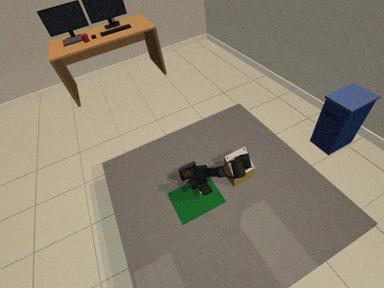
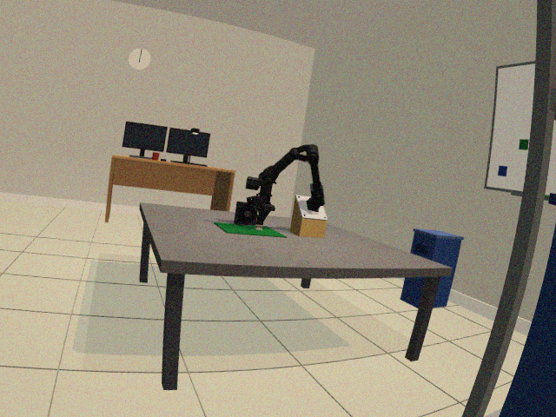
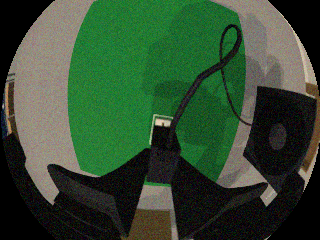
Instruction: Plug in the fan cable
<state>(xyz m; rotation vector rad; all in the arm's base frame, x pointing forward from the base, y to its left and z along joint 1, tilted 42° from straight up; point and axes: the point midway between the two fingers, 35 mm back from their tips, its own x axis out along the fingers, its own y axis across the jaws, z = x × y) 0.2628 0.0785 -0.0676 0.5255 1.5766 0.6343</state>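
The white four-pin fan header lies 40 mm below my gripper tip and 10 mm ahead of it. Round my gripper tip: black fan 150 mm to the right, 40 mm ahead, 20 mm above; green board 60 mm below, 60 mm ahead, 20 mm to the left; dark fan plug 10 mm ahead, 10 mm above.
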